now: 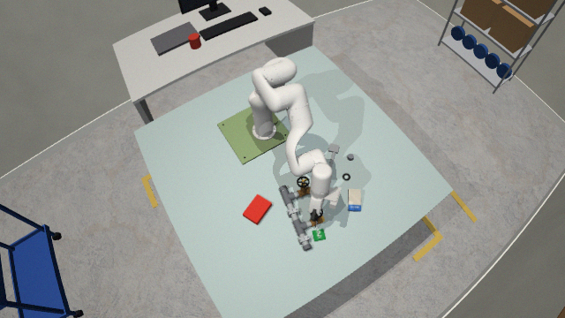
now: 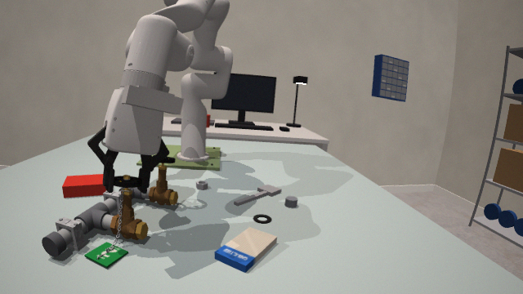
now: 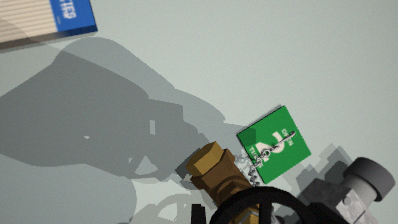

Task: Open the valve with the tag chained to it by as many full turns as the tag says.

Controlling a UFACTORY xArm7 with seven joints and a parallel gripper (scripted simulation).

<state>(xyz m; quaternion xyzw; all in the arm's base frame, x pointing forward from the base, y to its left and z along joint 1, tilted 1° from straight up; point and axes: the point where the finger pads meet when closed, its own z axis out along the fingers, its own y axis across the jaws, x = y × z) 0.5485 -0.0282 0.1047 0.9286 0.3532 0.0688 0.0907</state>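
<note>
Now: hand 8 cm short of the green tag, 2 cm to the left of it and 10 cm above it. Round my hand: box: 1 cm ahead, 22 cm to the left, 10 cm below; nut: 28 cm behind, 10 cm to the left, 10 cm below; red block: 17 cm behind, 20 cm to the right, 9 cm below.
</note>
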